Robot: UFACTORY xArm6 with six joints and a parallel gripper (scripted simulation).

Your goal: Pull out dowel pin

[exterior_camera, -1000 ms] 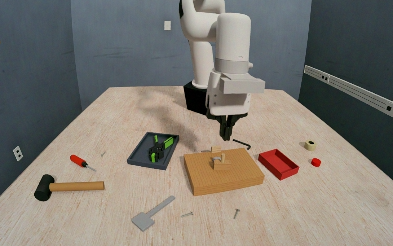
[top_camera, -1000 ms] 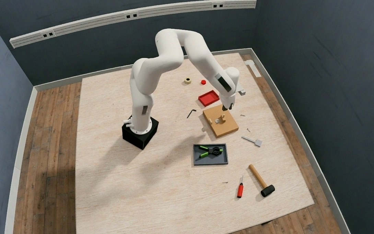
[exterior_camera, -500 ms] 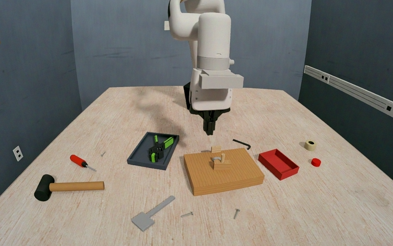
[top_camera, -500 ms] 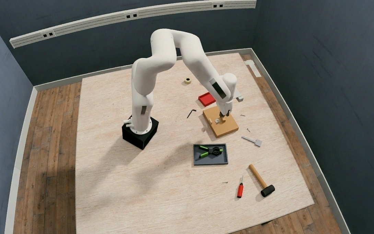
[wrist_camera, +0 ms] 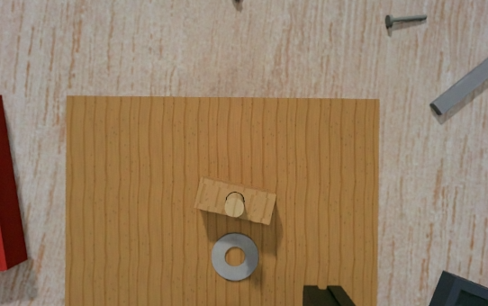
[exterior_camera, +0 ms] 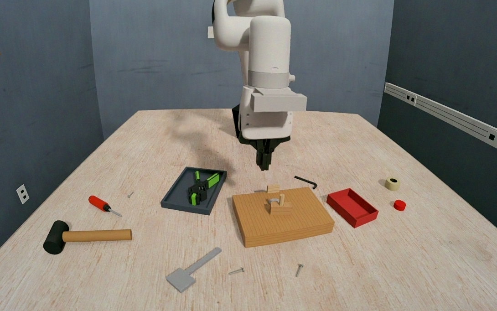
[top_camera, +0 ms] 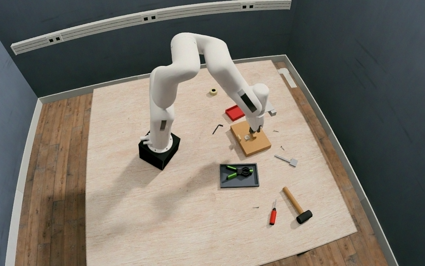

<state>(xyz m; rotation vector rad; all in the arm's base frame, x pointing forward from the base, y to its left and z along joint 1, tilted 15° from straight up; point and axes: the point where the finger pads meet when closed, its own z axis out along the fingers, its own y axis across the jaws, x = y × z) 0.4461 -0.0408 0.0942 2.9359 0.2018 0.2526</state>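
Right now the dowel pin is 3 cm ahead of my hand, 4 cm to the left of it and 9 cm below it. Also, from my hand: grey tray 11 cm behind, 16 cm to the right, 14 cm below; small wooden block 3 cm ahead, 4 cm to the left, 11 cm below; washer 3 cm to the left, 11 cm below.
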